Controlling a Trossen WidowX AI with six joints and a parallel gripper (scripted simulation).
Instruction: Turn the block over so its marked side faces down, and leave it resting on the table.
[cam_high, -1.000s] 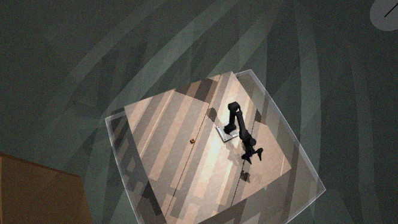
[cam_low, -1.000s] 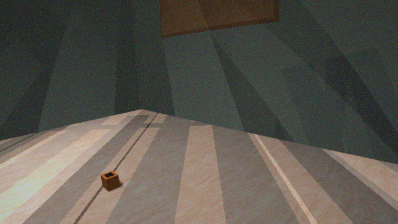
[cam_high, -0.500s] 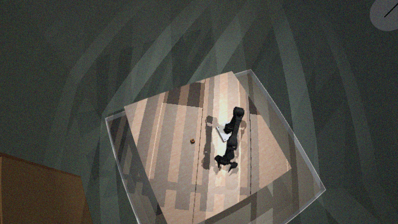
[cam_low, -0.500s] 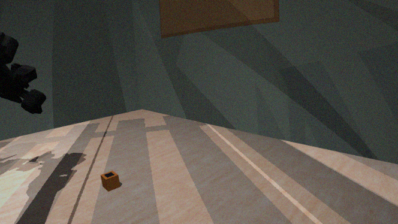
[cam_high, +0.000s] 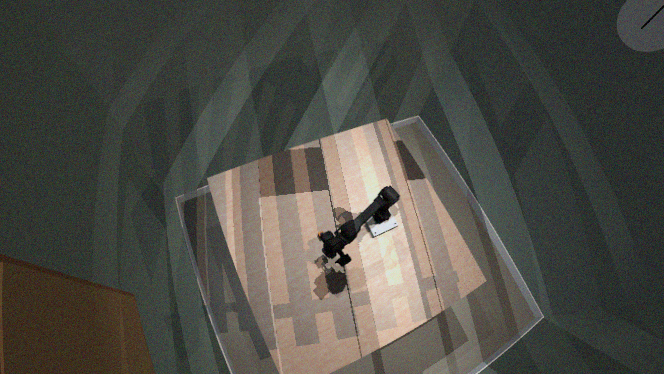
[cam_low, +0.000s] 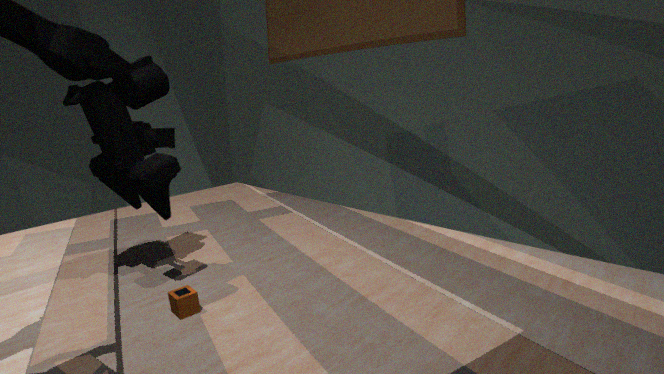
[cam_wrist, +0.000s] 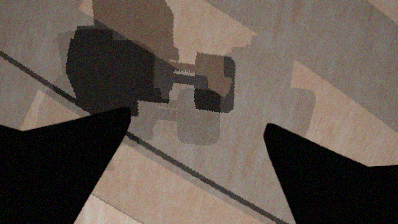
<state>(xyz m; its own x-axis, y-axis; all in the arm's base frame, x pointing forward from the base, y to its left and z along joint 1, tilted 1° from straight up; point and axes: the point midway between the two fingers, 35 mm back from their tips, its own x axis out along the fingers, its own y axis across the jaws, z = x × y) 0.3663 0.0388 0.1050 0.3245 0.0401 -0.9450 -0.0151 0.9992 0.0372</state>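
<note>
My gripper tip is 14 cm to the left of the orange block, 8 cm above it and 5 cm past it.
</note>
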